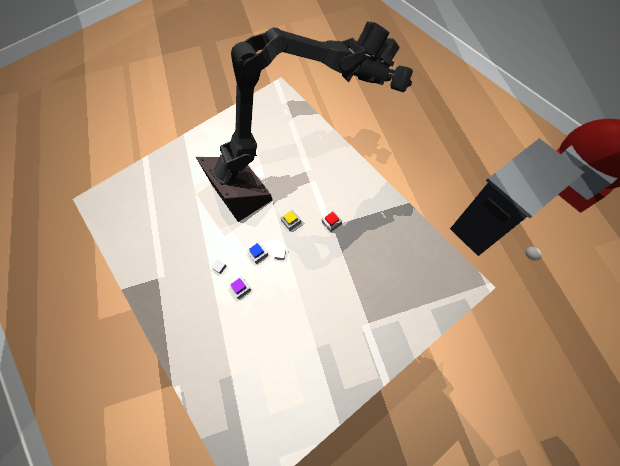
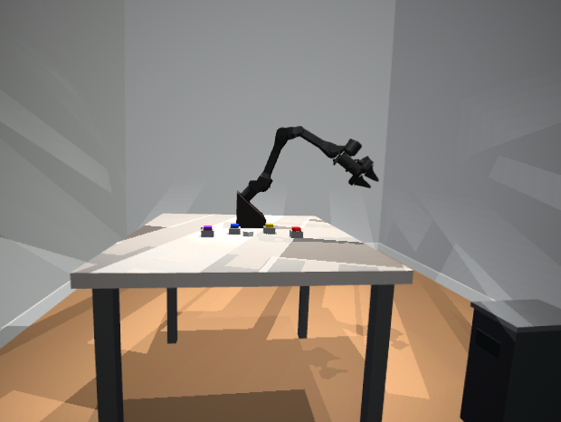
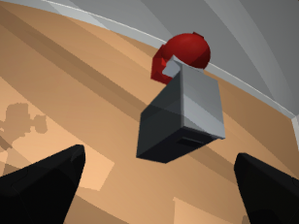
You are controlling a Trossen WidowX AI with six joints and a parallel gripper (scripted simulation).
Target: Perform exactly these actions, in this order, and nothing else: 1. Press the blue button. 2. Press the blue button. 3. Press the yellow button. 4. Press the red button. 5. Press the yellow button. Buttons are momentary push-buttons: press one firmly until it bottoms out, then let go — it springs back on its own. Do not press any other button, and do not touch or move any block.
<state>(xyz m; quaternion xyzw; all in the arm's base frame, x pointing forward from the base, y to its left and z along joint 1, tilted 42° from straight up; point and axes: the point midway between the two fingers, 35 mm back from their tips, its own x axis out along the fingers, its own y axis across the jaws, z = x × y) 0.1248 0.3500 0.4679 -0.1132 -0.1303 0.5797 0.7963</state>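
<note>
Right now my gripper tip is 650 mm to the left of the blue button, 190 mm above it and 80 mm short of it. Also, from my gripper tip: white block: 600 mm to the right, 210 mm below, 130 mm ahead; then yellow button: 500 mm to the right, 190 mm below, 60 mm ahead; then red button: 410 mm to the right, 190 mm below, 150 mm ahead.
</note>
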